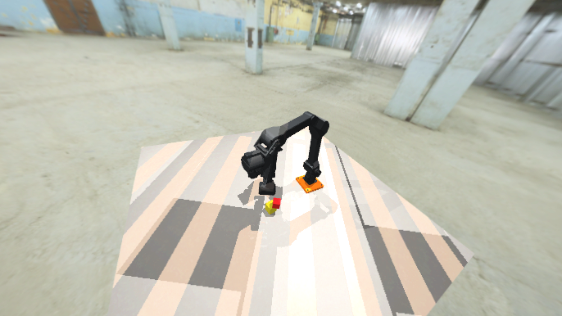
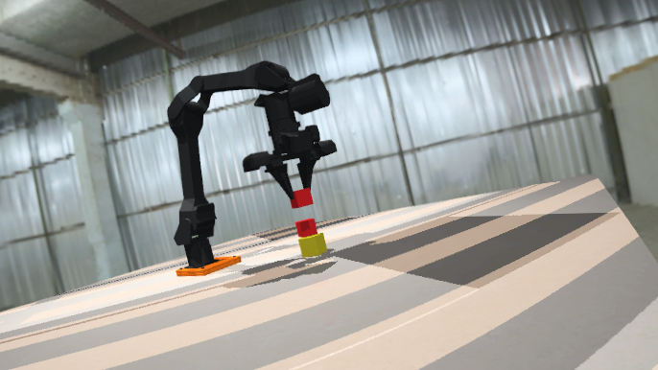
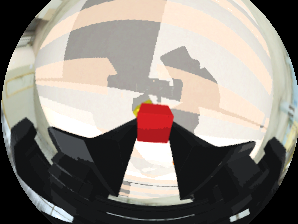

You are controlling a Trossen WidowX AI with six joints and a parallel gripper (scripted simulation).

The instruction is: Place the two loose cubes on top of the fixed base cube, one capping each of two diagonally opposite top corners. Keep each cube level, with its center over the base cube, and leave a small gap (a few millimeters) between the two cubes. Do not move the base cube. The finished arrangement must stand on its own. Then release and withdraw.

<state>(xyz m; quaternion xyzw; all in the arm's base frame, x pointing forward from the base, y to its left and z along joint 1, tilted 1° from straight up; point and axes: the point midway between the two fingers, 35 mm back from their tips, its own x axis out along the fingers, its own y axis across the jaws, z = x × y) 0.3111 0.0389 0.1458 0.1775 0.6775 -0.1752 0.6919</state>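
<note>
Now: the yellow base cube 10 cm below my gripper tip, 3 cm to the left of it and 2 cm behind it.
</note>
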